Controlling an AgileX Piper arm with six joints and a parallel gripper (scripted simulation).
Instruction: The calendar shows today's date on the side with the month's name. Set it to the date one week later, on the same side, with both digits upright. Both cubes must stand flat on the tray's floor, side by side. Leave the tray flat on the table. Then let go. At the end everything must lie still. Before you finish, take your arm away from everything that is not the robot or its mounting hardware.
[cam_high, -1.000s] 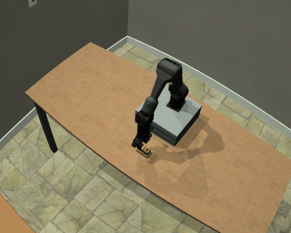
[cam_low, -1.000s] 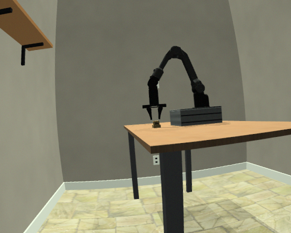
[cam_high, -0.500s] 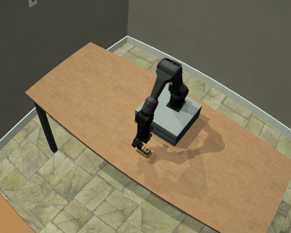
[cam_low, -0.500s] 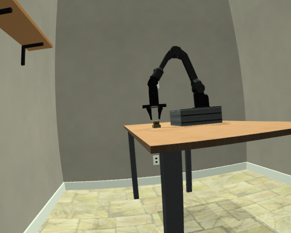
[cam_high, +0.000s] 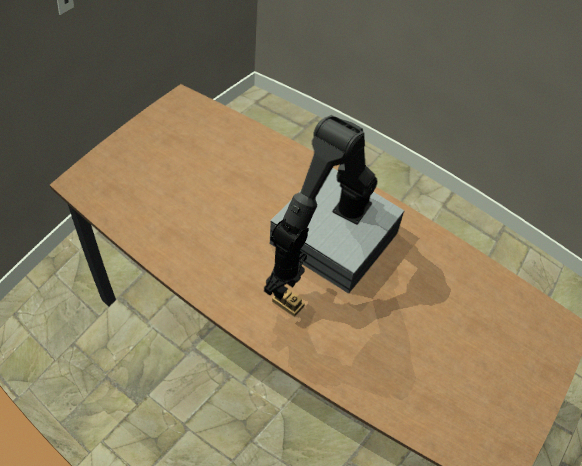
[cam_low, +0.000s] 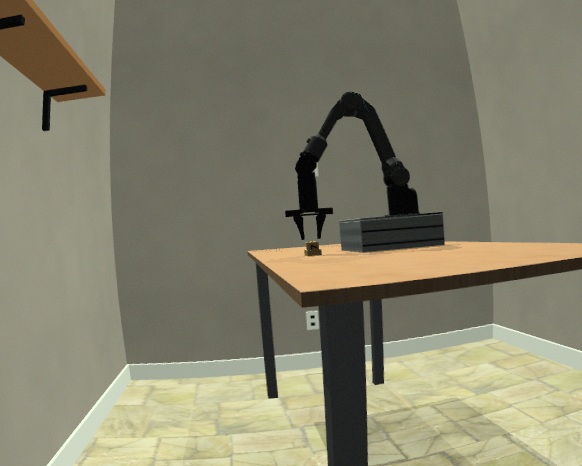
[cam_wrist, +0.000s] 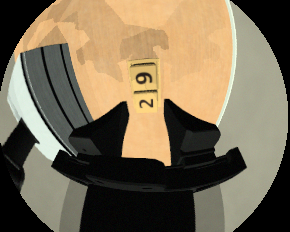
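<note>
The wooden cube lies 30 mm below my hand. Round my hand: tan calendar tray (40 mm below, 20 mm to the left); digit cube (30 mm to the left, 30 mm below).
</note>
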